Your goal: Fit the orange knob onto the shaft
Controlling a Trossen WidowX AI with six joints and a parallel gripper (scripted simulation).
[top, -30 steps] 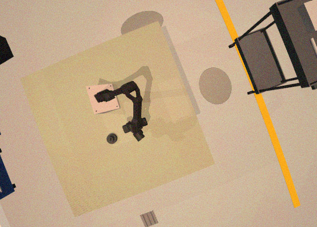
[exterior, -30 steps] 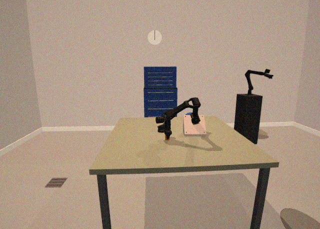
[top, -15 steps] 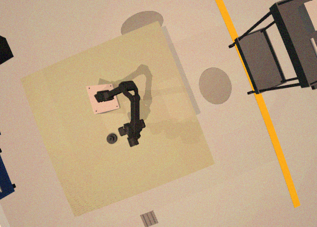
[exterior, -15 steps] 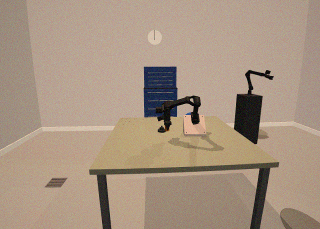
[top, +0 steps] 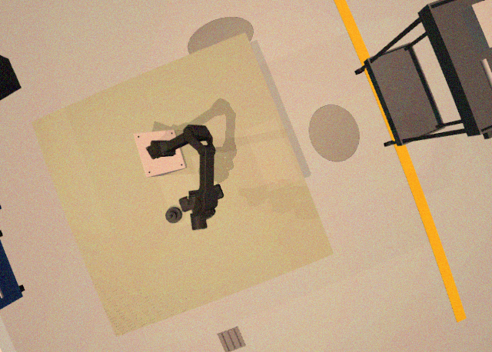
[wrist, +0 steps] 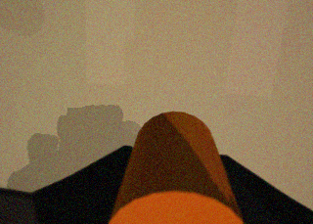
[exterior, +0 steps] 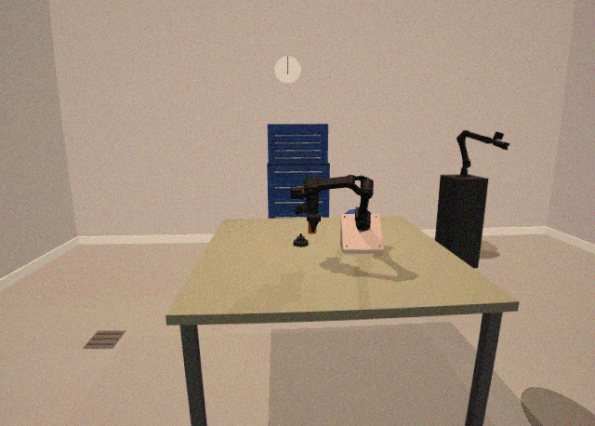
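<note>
The round dark pedestal is 23 cm to the right of my gripper tip, 11 cm below it and 2 cm ahead of it. The rest, counted from my gripper tip: orange knob (2 cm above).
</note>
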